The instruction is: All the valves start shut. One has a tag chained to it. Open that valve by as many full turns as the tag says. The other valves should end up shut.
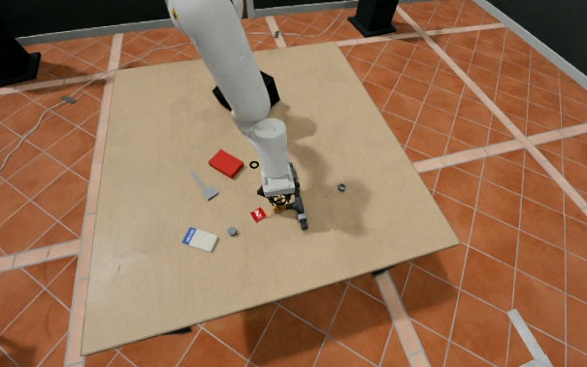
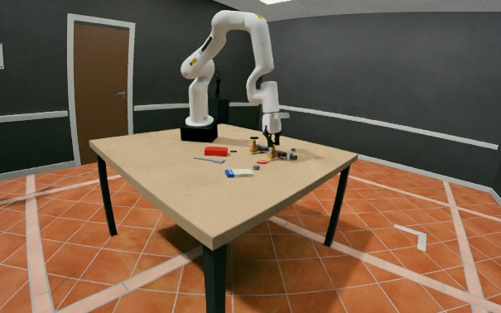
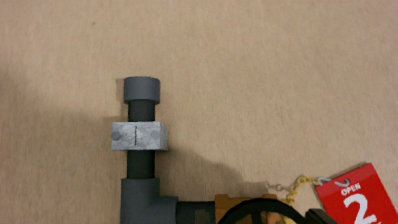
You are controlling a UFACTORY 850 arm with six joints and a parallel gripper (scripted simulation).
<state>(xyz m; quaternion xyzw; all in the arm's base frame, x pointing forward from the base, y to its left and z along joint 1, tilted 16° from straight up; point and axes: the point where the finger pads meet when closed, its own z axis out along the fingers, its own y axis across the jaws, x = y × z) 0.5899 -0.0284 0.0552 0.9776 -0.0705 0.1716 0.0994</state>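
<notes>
Now: hand 8 cm to the left of the red tag and 9 cm above it. Round my hand: blue card (1 cm ahead, 31 cm to the right, 8 cm below); then red block (27 cm behind, 14 cm to the right, 7 cm below); then grey scraper (20 cm behind, 25 cm to the right, 8 cm below).
</notes>
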